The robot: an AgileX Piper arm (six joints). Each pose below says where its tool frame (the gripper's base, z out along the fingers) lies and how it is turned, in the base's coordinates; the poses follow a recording.
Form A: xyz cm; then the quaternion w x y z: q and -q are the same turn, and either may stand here.
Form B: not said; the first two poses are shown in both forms.
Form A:
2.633 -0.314 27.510 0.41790 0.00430 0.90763 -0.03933
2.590 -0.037 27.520 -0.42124 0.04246 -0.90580 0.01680
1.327 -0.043 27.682 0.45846 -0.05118 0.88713 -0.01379
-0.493 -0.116 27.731 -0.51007 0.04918 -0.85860 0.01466
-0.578 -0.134 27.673 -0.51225 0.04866 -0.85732 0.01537
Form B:
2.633 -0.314 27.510 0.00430 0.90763 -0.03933 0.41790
2.590 -0.037 27.520 -0.04246 0.90580 -0.01680 0.42124
1.327 -0.043 27.682 -0.05118 0.88713 -0.01379 0.45846
-0.493 -0.116 27.731 -0.04918 0.85860 -0.01466 0.51007
-0.578 -0.134 27.673 -0.04866 0.85732 -0.01537 0.51225

